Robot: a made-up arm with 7 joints. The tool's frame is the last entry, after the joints. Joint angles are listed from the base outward.
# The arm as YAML. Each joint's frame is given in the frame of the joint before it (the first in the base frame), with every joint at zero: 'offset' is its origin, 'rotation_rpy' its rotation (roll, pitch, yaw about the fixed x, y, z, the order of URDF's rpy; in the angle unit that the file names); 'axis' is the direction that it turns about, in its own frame. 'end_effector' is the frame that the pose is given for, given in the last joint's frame.
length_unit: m
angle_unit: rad
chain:
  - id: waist
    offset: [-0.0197, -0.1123, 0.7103]
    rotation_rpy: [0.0, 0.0, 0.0]
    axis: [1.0, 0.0, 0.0]
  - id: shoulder
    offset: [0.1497, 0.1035, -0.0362]
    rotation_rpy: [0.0, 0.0, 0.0]
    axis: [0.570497, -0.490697, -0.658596]
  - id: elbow
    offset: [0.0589, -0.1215, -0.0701]
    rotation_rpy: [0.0, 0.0, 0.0]
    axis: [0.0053, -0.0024, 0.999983]
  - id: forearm
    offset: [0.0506, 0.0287, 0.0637]
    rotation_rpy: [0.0, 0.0, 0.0]
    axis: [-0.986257, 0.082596, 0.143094]
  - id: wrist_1
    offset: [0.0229, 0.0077, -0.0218]
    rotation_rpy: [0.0, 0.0, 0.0]
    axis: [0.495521, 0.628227, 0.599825]
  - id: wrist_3
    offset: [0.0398, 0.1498, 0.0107]
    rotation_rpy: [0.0, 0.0, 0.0]
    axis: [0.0, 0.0, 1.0]
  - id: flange
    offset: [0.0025, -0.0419, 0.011]
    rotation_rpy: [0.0, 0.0, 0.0]
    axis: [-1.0, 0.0, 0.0]
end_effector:
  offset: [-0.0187, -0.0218, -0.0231]
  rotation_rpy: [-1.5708, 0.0, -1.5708]
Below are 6 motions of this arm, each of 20 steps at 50 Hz.
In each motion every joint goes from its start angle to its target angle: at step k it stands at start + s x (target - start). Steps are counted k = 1, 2, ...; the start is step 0. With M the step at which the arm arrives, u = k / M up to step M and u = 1 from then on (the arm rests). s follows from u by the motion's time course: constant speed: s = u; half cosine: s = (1 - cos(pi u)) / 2; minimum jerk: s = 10 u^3 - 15 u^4 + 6 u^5.
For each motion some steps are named. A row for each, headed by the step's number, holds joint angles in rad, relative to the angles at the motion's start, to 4 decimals.
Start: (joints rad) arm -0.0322 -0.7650 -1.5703 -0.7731 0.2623 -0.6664 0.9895
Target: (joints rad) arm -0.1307 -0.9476 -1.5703 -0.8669 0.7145 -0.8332 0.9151
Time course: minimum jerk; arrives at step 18
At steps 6, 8, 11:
6: -0.0207 -0.0383 0.0000 -0.0197 0.0949 -0.0350 -0.0156
8: -0.0391 -0.0724 0.0000 -0.0372 0.1794 -0.0662 -0.0295
11: -0.0691 -0.1281 0.0000 -0.0658 0.3173 -0.1170 -0.0522

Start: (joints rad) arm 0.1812 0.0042 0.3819 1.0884 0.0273 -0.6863 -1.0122
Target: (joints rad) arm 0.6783 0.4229 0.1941 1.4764 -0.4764 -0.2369 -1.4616
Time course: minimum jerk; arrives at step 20
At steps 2, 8, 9, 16, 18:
2: 0.0043 0.0036 -0.0016 0.0033 -0.0043 0.0038 -0.0038
8: 0.1578 0.1329 -0.0596 0.1232 -0.1599 0.1427 -0.1427
9: 0.2023 0.1704 -0.0764 0.1579 -0.2049 0.1828 -0.1828
16: 0.4683 0.3944 -0.1769 0.3655 -0.4745 0.4234 -0.4234
18: 0.4928 0.4151 -0.1862 0.3847 -0.4994 0.4456 -0.4456

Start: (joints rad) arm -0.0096 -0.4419 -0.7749 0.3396 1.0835 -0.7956 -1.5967
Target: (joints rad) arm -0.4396 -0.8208 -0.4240 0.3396 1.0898 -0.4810 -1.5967
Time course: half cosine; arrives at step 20
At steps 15, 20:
15: -0.3670 -0.3234 0.2995 0.0000 0.0054 0.2685 0.0000
20: -0.4300 -0.3789 0.3509 0.0000 0.0063 0.3146 0.0000

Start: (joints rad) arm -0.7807 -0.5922 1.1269 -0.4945 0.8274 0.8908 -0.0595
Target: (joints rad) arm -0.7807 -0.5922 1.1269 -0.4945 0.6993 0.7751 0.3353
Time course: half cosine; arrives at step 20
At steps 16, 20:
16: 0.0000 0.0000 0.0000 0.0000 -0.1159 -0.1047 0.3571
20: 0.0000 0.0000 0.0000 0.0000 -0.1281 -0.1157 0.3948

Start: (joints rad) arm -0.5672 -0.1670 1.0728 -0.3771 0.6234 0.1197 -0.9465
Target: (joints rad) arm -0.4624 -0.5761 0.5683 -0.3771 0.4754 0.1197 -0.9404
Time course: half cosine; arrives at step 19
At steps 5, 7, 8, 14, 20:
5: 0.0169 -0.0660 -0.0814 0.0000 -0.0239 0.0000 0.0010
7: 0.0314 -0.1224 -0.1509 0.0000 -0.0443 0.0000 0.0018
8: 0.0395 -0.1543 -0.1903 0.0000 -0.0558 0.0000 0.0023
14: 0.0879 -0.3431 -0.4231 0.0000 -0.1241 0.0000 0.0051
20: 0.1048 -0.4091 -0.5045 0.0000 -0.1480 0.0000 0.0061

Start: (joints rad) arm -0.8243 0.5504 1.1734 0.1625 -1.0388 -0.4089 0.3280
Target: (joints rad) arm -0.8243 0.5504 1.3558 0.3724 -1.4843 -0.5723 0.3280
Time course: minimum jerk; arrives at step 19
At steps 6, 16, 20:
6: 0.0000 0.0000 0.0337 0.0387 -0.0822 -0.0302 0.0000
16: 0.0000 0.0000 0.1768 0.2035 -0.4319 -0.1584 0.0000
20: 0.0000 0.0000 0.1824 0.2099 -0.4455 -0.1634 0.0000

